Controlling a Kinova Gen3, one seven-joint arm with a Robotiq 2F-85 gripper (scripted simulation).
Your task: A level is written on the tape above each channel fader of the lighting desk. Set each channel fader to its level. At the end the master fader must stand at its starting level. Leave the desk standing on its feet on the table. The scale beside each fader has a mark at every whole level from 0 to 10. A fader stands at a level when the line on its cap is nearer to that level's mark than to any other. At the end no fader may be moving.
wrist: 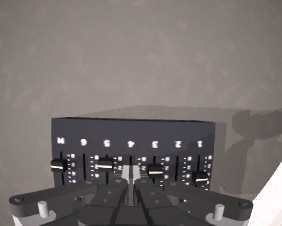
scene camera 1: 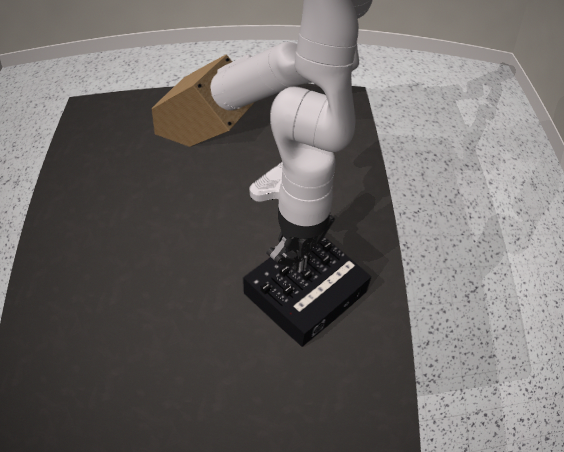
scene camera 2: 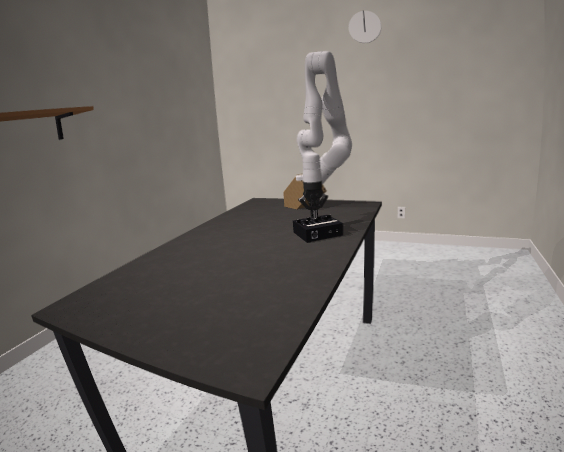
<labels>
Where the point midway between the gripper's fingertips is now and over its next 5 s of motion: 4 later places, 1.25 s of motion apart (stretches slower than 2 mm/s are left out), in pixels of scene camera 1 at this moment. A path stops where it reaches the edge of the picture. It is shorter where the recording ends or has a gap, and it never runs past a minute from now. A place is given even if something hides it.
My gripper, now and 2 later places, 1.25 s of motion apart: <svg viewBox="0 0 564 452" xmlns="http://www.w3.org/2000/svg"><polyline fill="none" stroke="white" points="298,267 299,253 304,217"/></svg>
</labels>
